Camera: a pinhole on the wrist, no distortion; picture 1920 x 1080 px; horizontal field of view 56.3 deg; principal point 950.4 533.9 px. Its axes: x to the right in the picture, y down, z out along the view. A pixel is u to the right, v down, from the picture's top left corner.
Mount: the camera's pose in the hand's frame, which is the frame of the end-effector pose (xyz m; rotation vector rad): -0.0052 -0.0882 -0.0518 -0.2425 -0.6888 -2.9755
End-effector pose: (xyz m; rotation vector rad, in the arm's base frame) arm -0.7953 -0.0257 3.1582 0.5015 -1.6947 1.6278
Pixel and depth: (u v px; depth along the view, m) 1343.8 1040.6 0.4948
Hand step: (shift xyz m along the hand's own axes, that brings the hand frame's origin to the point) -0.0292 0.0010 0.4655
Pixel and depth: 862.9 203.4 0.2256
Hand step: 0.0317 0.0492 0.1285
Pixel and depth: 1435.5 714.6 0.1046
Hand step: -0.0176 -0.0525 0.0503
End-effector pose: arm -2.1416 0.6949 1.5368 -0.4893 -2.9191 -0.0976
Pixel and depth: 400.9 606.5 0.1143
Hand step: 0.0453 -0.0404 0.0455
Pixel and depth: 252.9 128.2 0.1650
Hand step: 0.0763 0.0208 0.0675
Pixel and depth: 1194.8 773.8 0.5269
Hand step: 0.0036 0.0788 0.4579
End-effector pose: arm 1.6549 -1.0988 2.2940 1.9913 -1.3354 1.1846
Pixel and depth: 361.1 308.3 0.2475
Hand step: 0.1050 0.0524 0.1403
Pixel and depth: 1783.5 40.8 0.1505
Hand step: -0.0581 0.0126 0.0758
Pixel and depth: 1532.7 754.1 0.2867
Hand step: -0.0539 0.0033 0.2334
